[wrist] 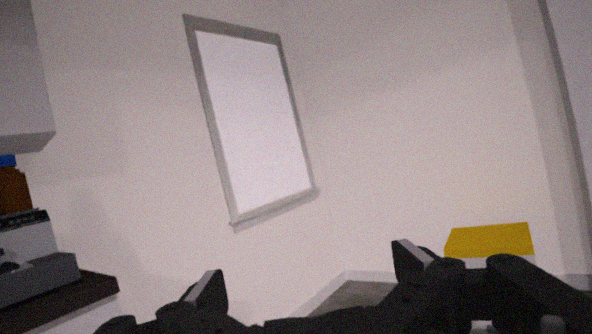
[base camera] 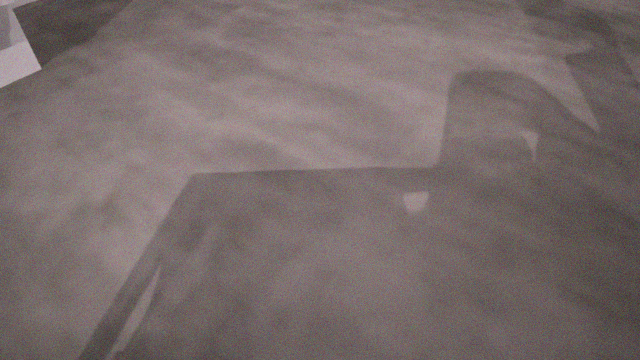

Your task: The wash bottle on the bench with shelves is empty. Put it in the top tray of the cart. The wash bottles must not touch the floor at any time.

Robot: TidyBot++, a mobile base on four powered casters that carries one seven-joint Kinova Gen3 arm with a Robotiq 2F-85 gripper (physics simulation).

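Places are measured from the arm's base along level axes (x ahead, y left, z up), in millimetres.
Pixels of known places: gripper, fingertip midpoint: (wrist: 309, 273).
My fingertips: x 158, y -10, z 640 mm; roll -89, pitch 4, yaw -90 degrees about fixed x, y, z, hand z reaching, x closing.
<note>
Ahead of a thing's pixels: the offset from my fingertips to its top centre. "spot": to the spot under its first point.
My gripper (wrist: 309, 273) is open and empty, with its two fingers wide apart at the bottom of the wrist view. Wall shows between and beyond the fingers. A wash bottle, the bench with shelves and the cart cannot be made out in either view. In the base camera view the gripper does not show.
A dark-topped bench (wrist: 100, 285) with grey equipment @(spot: 574 mm ahead, 687 mm left, 73 mm down) (wrist: 40, 275) and a brown object @(spot: 728 mm ahead, 846 mm left, 170 mm up) (wrist: 14, 190) is at the left. A framed white board (wrist: 255, 125) hangs on the wall. A yellow-topped box @(1473 mm ahead, 905 mm right, 587 mm down) (wrist: 490, 241) is at the lower right. A white object (base camera: 17, 60) stands at the base view's upper left.
</note>
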